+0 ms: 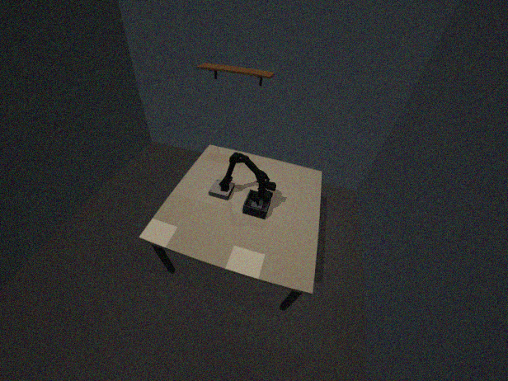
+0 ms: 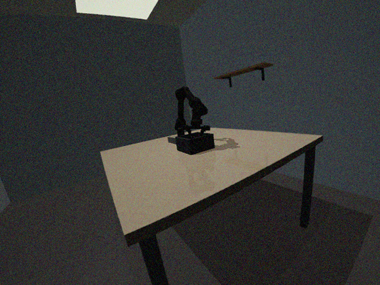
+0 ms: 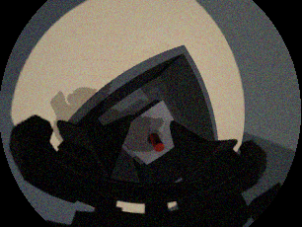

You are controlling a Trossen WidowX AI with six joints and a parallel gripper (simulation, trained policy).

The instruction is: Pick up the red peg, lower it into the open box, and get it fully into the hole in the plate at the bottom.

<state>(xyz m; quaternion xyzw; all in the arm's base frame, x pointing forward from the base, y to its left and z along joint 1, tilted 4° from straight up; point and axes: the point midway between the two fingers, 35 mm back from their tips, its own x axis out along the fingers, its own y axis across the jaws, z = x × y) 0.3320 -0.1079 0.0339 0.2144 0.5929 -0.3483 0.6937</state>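
My gripper tip is 3 cm past the red peg, 2 cm to the right of it and 2 cm above it. From my gripper tip the other things lie so: dark box (3 cm behind, 2 cm to the left, 4 cm below); then light grey plate (3 cm behind, 2 cm to the left, 2 cm below).
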